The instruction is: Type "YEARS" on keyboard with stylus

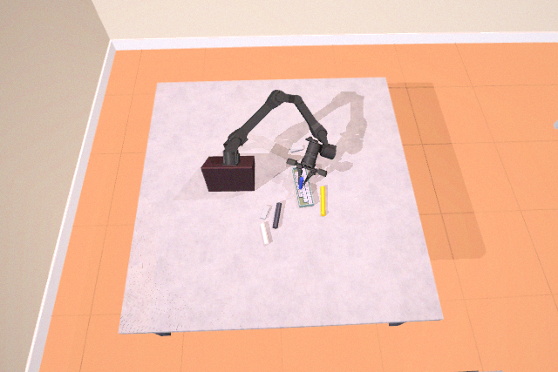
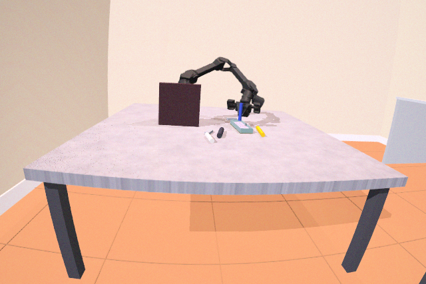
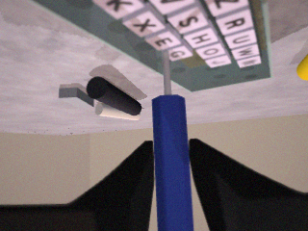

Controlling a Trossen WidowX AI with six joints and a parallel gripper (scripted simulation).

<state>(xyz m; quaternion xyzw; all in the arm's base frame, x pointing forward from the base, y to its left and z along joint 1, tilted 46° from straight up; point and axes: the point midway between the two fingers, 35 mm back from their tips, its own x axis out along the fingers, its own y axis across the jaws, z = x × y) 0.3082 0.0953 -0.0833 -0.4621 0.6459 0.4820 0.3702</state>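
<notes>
The yellow cylinder is 110 mm ahead of my gripper tip, 70 mm below it and 40 mm to the right of it. From my gripper tip the other things lie so: black cylinder 130 mm to the right, 100 mm behind, 60 mm below; then stylus tip 50 mm below; then stylus 10 mm below.
</notes>
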